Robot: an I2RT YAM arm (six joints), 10 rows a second.
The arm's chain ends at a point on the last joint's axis. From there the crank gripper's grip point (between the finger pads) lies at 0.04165 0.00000 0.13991 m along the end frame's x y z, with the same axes.
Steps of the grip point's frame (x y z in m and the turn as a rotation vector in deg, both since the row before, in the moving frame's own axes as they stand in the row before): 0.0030, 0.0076, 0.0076, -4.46, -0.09, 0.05; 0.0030, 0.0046, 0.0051, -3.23, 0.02, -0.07; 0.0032, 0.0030, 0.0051, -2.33, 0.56, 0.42; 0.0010, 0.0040, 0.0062, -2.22, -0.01, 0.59; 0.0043, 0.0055, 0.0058, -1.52, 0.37, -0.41; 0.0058, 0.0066, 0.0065, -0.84, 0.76, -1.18; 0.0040, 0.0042, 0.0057, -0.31, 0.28, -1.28; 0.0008, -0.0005, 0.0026, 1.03, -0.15, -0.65; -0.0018, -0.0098, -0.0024, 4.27, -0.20, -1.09
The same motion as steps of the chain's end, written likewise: 0.0032, -0.0033, 0.0080, -4.46, -0.09, 0.05; 0.0029, -0.0032, 0.0053, -3.23, 0.02, -0.07; 0.0019, -0.0030, 0.0056, -2.33, 0.56, 0.42; 0.0011, -0.0018, 0.0063, -2.22, -0.01, 0.59; 0.0034, 0.0021, 0.0061, -1.52, 0.37, -0.41; 0.0039, 0.0054, 0.0071, -0.84, 0.76, -1.18; 0.0033, 0.0044, 0.0059, -0.31, 0.28, -1.28; 0.0012, 0.0025, 0.0025, 1.03, -0.15, -0.65; -0.0012, 0.0014, -0.0021, 4.27, -0.20, -1.09
